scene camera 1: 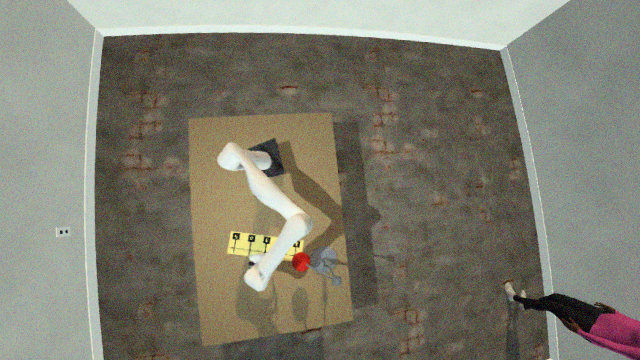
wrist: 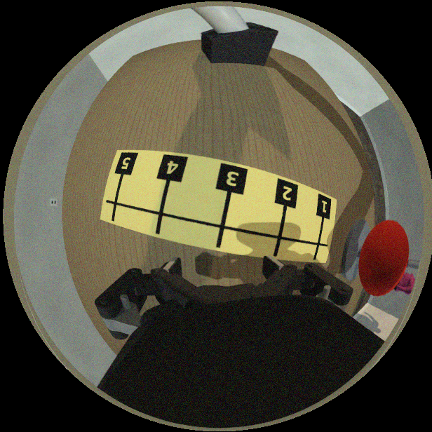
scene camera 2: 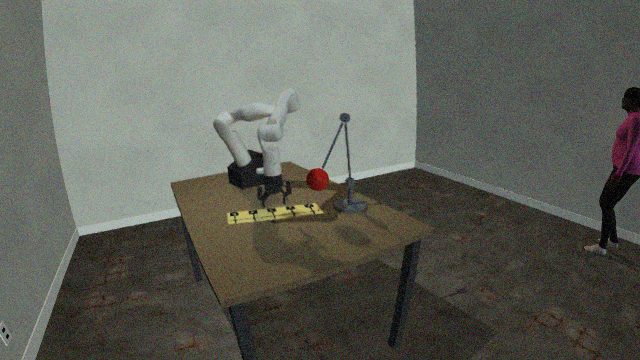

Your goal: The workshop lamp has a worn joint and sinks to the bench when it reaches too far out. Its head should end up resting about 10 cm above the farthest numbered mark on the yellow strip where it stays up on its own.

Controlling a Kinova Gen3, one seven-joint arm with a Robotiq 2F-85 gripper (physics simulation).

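Observation:
The lamp's red round head hangs in the air near the "1" end of the yellow strip. Two thin grey links run from the head up to an elbow and down to the round grey base. The strip lies flat, with marks 1 to 5; 1 is nearest the lamp base. My gripper is open and empty. It points down, low over the table beside the strip, with the head off to its side. In scene camera 1 my arm mostly hides it.
The wooden table carries my arm's dark base block beyond the strip. My arm bends over the strip in scene camera 1 and hides part of it. A person in pink stands away from the table.

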